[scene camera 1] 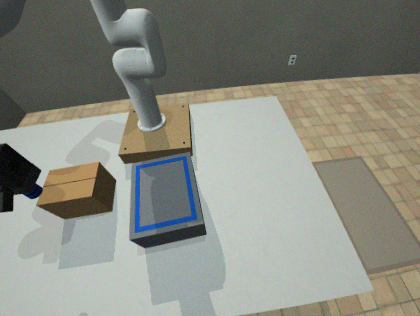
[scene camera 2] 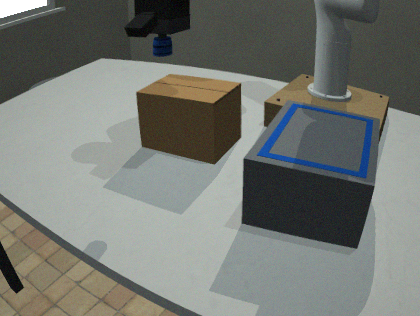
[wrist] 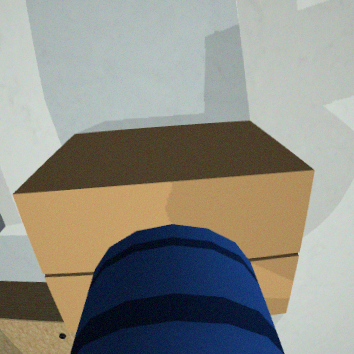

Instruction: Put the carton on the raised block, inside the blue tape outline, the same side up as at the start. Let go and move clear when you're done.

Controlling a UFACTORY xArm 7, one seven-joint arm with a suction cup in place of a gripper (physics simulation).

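Places are measured from the arm's base along level axes (x back, y right, z up), in metres.
Pixels of known places: hand, tool point: [scene camera 1: 35,192] [scene camera 2: 162,54] [wrist: 173,289]; arm's base, link origin: [scene camera 1: 152,122] [scene camera 2: 329,93].
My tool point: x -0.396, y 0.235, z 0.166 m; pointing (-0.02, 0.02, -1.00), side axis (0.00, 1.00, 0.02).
Ahead of a thing's pixels: the offset from my tool point to its top centre. Level surfaces: height alone.
A brown carton @[dx +0.084, dy +0.001, dz -0.095 m] [scene camera 1: 75,191] [scene camera 2: 177,122] [wrist: 125,215] stands upright on the white table, its seamed side facing up. It is beside the raised block and apart from it. The grey raised block @[dx +0.016, dy -0.309, dz -0.104 m] [scene camera 1: 170,236] [scene camera 2: 305,205] has a blue tape outline [scene camera 1: 138,200] [scene camera 2: 315,164] on its top, with no object inside. My gripper, a blue suction cup [scene camera 1: 34,192] [scene camera 2: 162,49] [wrist: 175,275], is open and holds nothing. It hangs above the carton with a visible gap in the second scene view. In the wrist view it hides part of the carton's top.
The robot's wooden base plate [scene camera 1: 172,142] [scene camera 2: 367,102] [wrist: 42,336] lies behind the raised block, with the arm's white base [scene camera 1: 151,122] [scene camera 2: 330,92] mounted on it. The white table @[dz -0.225 m] [scene camera 1: 275,225] [scene camera 2: 60,110] carries all of these. A flat brown mat [scene camera 1: 370,210] lies on the floor beyond the table's edge.
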